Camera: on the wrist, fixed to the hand. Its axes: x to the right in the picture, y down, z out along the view.
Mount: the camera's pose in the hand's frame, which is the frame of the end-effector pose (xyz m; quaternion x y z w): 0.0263 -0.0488 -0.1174 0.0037 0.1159 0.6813 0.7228
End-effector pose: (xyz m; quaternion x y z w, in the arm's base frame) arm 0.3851 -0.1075 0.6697 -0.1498 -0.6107 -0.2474 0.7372
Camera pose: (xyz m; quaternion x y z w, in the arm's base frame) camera 0.4588 -0.2143 0.6668 -0.4929 -0.2548 0.3083 0.7727
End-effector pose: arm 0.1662 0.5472 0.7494 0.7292 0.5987 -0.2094 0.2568
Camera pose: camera 0.1232 0.6481 0.8189 0.9602 -0.0351 0.1059 0.2562
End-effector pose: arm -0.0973 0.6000 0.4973 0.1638 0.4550 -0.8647 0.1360
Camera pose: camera -0.1212 0.7221 0.4603 0.5291 0.2298 -0.5150 0.6340
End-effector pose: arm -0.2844 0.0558 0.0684 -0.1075 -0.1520 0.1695 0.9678
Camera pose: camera -0.2076 0.0020 -0.0214 -0.1973 0.0762 0.7699 0.6020
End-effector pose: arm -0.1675 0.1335 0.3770 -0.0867 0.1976 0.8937 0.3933
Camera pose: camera -0.1493 0.1315 0.2485 0.0302 -0.2508 -0.9031 0.3472
